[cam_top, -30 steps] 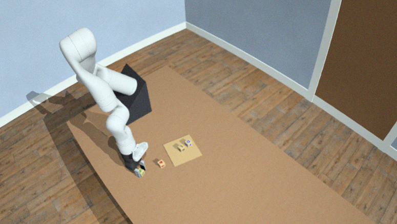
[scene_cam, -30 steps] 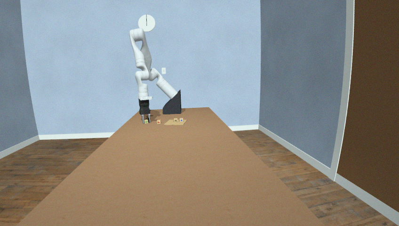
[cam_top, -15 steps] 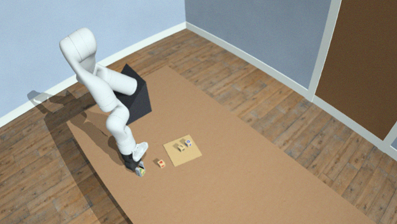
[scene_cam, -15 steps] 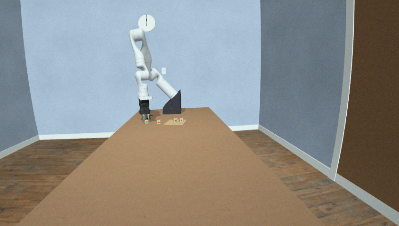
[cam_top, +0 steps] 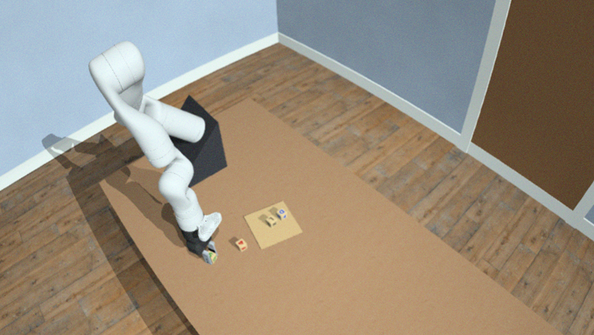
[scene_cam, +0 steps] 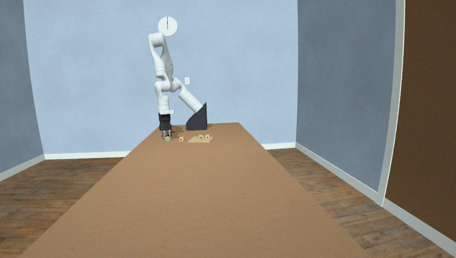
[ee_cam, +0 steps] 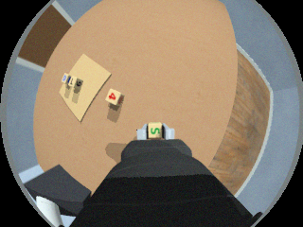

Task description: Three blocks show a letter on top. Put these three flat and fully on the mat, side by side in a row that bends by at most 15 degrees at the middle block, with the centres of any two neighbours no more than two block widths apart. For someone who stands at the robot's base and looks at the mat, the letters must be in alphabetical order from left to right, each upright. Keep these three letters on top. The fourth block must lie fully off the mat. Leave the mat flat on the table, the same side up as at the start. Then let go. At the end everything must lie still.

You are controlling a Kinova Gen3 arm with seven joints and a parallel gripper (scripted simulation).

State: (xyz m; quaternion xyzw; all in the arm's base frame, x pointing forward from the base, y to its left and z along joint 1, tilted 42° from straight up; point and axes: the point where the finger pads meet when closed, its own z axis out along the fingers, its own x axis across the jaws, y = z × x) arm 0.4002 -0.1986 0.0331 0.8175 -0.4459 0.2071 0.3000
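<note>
The tan mat is 22 cm to the left of my hand and 2 cm below it.
</note>
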